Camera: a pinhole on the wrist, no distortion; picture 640 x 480 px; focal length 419.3 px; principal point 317.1 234.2 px. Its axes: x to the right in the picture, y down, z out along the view. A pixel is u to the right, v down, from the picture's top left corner.
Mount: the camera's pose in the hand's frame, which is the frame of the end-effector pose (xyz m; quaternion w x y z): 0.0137 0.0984 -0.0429 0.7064 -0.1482 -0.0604 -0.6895
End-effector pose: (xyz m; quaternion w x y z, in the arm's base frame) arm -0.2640 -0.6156 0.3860 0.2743 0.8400 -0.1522 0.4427
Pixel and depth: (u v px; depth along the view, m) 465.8 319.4 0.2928
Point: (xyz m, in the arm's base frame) -0.0736 -0.8388 0.3885
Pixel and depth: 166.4 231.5 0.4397
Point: -0.2036 -1.1159 0.4057
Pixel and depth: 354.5 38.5 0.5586
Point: -0.1164 -1.1026 0.0650
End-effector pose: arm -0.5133 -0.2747 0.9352 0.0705 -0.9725 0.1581 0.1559
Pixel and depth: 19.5 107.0 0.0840
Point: -0.5826 -0.4384 0.8993
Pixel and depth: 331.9 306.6 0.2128
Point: -0.5396 -0.4116 0.7497
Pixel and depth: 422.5 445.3 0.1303
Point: -0.4849 -0.3860 0.8176
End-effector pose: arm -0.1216 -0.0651 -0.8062 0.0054 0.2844 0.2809 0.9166
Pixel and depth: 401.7 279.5 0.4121
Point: -0.0010 0.0236 -0.4272
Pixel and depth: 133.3 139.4 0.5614
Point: 0.2275 -0.2710 -0.2818
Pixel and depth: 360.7 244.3 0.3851
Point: 0.0199 -0.0283 -0.4536
